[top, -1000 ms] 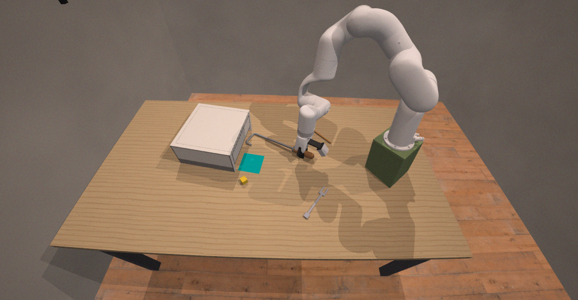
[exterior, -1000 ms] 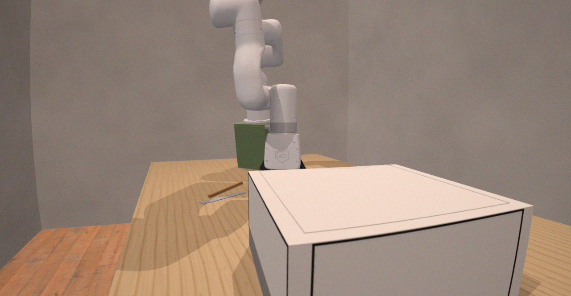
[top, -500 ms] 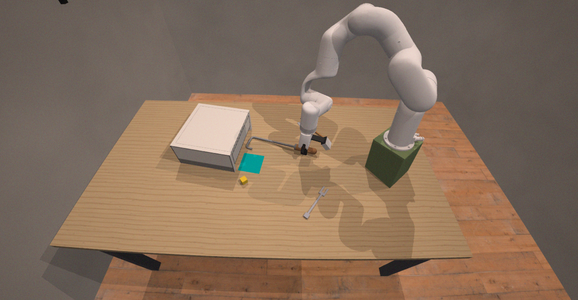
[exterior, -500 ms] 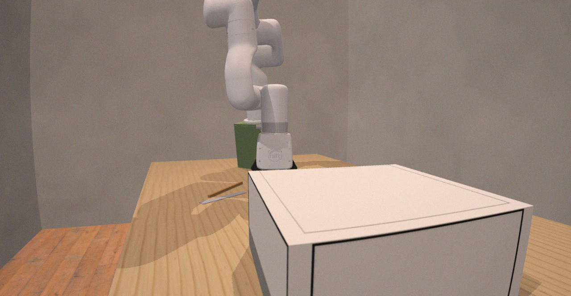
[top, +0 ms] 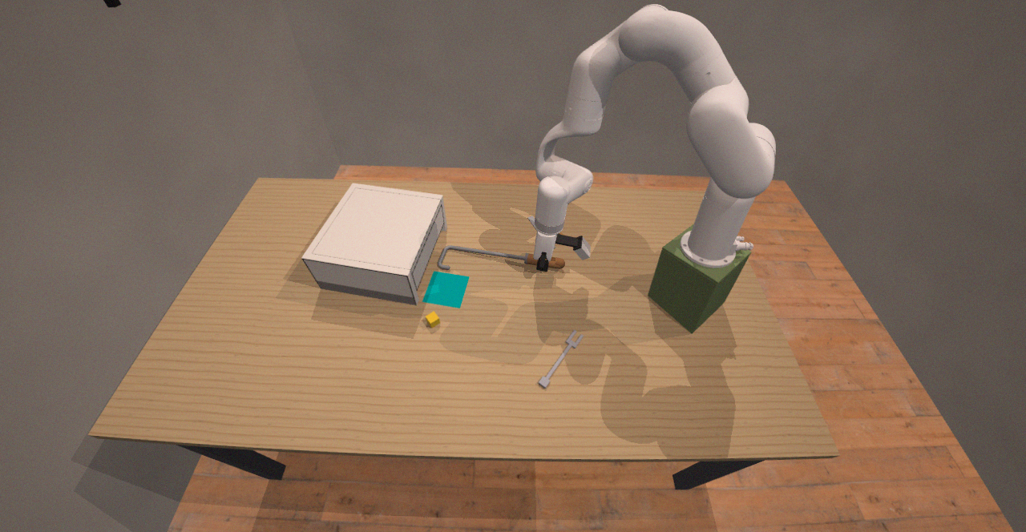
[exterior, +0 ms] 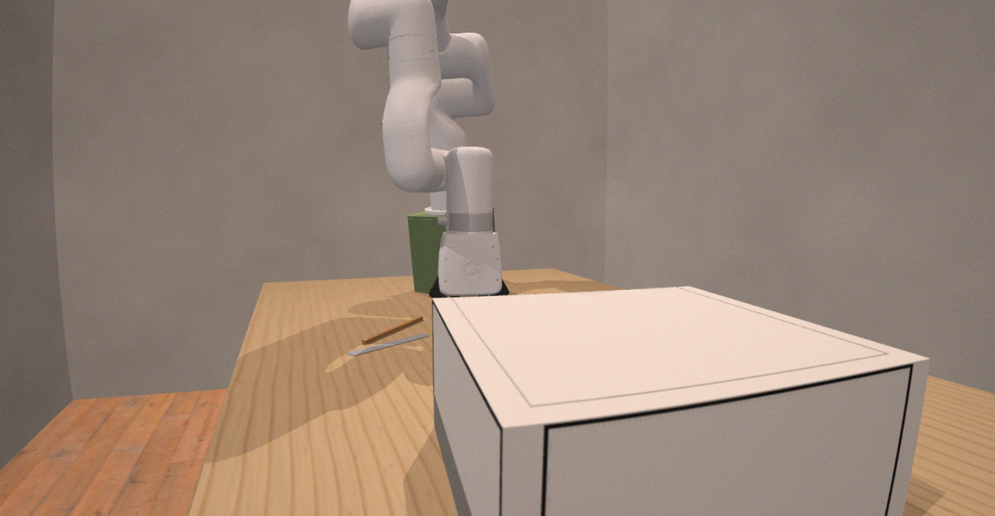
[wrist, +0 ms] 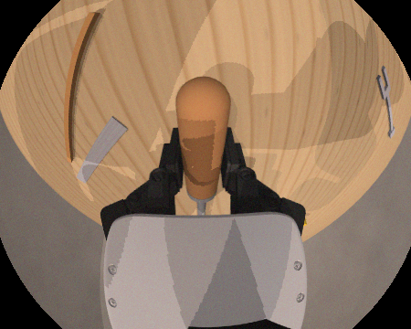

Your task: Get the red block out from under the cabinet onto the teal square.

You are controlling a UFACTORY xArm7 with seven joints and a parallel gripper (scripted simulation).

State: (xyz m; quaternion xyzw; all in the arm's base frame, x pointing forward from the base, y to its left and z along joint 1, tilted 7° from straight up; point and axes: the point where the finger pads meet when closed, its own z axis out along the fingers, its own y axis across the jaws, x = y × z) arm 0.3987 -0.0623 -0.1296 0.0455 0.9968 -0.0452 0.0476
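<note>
The teal square is 260 mm ahead of my hand, 120 mm to the left of it and 20 mm below it. Also, from my hand: grey strip 130 mm to the right, 20 mm below, 10 mm ahead; then hook tool 130 mm ahead, 30 mm to the left, 10 mm below; then thin wooden stick 120 mm to the right, 60 mm behind, 20 mm below.
</note>
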